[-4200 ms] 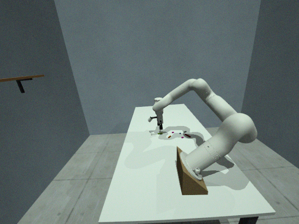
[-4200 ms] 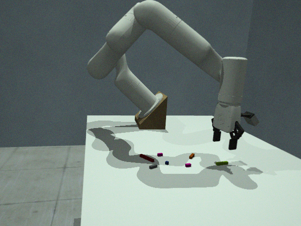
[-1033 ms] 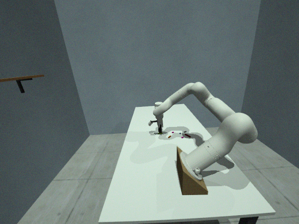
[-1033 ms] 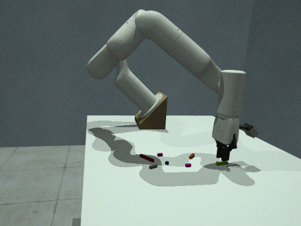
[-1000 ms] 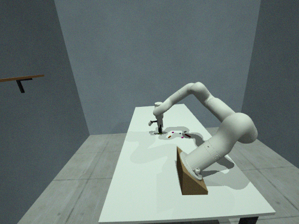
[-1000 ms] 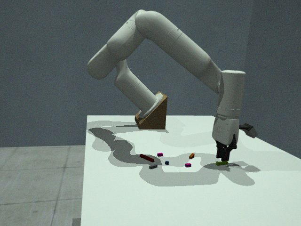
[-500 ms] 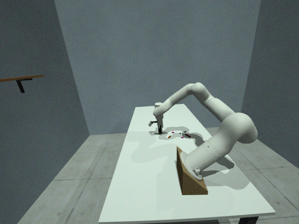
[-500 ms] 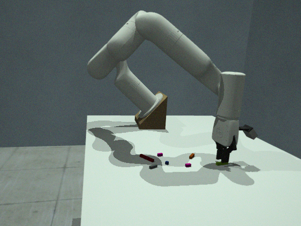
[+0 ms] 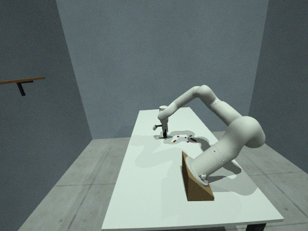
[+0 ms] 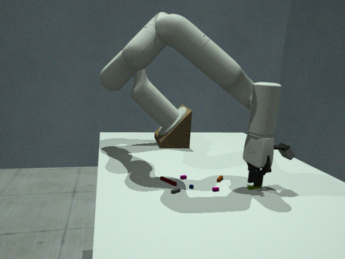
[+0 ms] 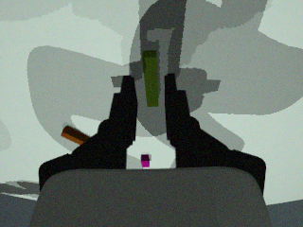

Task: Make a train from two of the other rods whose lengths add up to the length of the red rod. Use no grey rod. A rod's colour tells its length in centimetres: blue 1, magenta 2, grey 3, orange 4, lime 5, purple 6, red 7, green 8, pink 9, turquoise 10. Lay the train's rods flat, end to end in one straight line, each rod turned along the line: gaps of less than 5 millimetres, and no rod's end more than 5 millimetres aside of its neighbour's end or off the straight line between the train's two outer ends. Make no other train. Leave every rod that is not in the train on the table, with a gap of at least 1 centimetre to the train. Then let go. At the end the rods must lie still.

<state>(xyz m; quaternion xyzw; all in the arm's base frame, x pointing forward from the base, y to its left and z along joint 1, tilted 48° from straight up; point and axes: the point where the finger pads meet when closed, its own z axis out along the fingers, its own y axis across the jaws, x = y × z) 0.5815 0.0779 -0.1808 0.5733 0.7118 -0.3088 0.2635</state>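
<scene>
My gripper is now 30 mm above the lime rod. Round my hand: grey rod (20 mm ahead, 270 mm to the right, 30 mm below); orange rod (70 mm behind, 100 mm to the right, 30 mm below); blue rod (10 mm behind, 220 mm to the right, 30 mm below).
</scene>
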